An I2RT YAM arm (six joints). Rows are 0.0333 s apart.
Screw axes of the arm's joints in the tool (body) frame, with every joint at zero. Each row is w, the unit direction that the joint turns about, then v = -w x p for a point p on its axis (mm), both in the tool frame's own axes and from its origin. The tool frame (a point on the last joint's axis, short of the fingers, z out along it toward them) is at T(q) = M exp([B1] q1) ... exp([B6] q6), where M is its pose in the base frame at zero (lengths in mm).
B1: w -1 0 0 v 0 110.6 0
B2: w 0 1 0 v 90.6 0 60
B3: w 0 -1 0 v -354.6 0 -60
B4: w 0 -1 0 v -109.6 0 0
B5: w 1 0 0 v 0 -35.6 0
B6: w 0 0 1 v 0 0 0
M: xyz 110.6 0 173.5 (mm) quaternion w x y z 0.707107 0 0.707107 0
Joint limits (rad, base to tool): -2.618..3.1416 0..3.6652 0..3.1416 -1.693..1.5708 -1.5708..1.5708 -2.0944..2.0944
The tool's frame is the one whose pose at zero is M.
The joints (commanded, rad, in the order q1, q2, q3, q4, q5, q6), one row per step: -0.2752, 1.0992, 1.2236, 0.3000, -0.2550, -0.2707; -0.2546, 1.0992, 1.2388, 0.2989, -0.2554, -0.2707; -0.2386, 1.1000, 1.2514, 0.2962, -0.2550, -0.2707; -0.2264, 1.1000, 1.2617, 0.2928, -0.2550, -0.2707; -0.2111, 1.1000, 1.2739, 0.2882, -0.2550, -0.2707; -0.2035, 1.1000, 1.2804, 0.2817, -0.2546, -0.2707
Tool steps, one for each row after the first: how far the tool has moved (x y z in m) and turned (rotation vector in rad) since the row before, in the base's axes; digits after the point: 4 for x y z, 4 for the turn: -0.0009, 0.0052, 0.0050, -0.0039, -0.0136, 0.0210; -0.0005, 0.0039, 0.0037, -0.0021, -0.0089, 0.0156; -0.0008, 0.0031, 0.0031, -0.0016, -0.0067, 0.0122; -0.0009, 0.0038, 0.0036, -0.0016, -0.0074, 0.0153; -0.0004, 0.0018, 0.0015, 0.0002, 0.0000, 0.0072
